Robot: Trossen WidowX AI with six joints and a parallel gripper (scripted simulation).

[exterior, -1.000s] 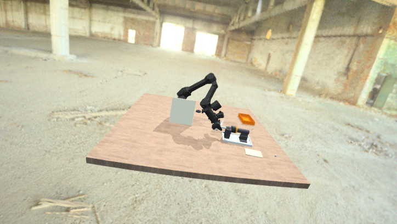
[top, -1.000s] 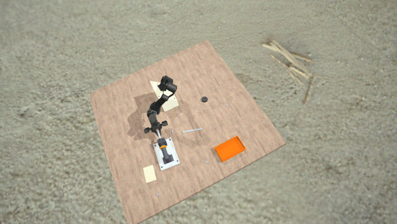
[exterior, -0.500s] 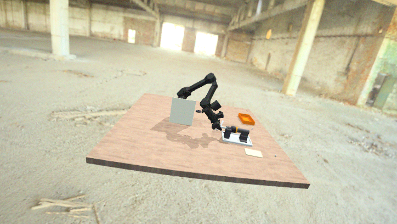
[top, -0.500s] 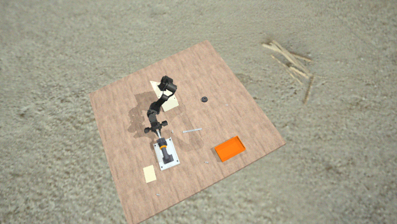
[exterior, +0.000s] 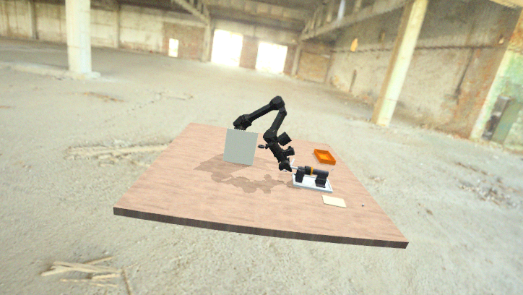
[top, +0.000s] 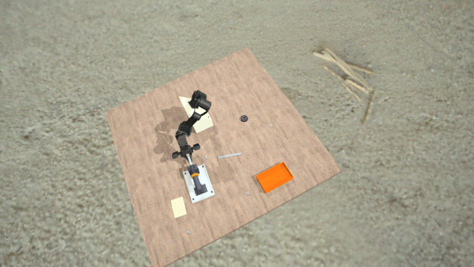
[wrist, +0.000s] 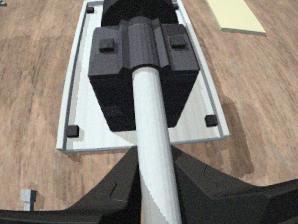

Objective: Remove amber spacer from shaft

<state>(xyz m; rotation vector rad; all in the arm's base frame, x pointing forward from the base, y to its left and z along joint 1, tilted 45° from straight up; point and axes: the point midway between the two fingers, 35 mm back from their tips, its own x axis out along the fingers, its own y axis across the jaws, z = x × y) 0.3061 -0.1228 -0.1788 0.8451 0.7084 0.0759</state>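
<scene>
Right now my gripper tip is 4 cm short of the shaft, 1 cm to the left of it and 2 cm below it. The rest, counted from my gripper tip: amber spacer (11 cm ahead, 2 cm to the right, 2 cm above); then dark spacer (8 cm ahead, 2 cm to the right, 2 cm above); then grey rod (8 cm ahead, 24 cm to the left, 5 cm below).
</scene>
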